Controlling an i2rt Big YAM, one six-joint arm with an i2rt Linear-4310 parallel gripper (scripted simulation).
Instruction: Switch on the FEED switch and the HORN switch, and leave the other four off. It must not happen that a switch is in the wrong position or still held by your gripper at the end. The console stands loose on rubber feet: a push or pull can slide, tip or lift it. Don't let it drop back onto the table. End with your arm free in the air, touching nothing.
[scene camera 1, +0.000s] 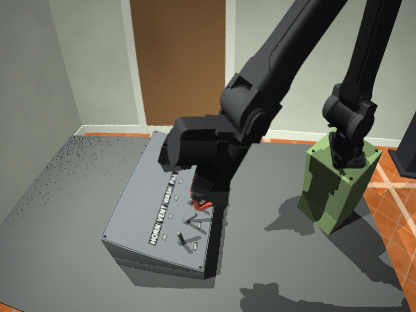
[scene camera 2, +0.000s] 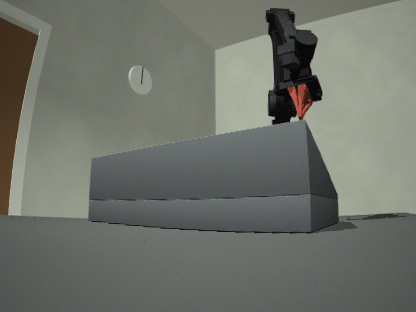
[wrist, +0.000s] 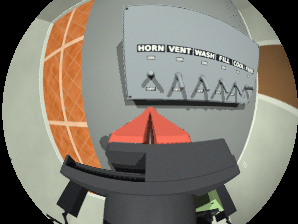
Scene:
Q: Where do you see my gripper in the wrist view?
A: At 150, 111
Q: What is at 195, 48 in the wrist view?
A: A grey console.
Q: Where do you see a grey console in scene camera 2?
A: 273, 178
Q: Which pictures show my gripper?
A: Scene camera 1, scene camera 2 and the wrist view: all of them.

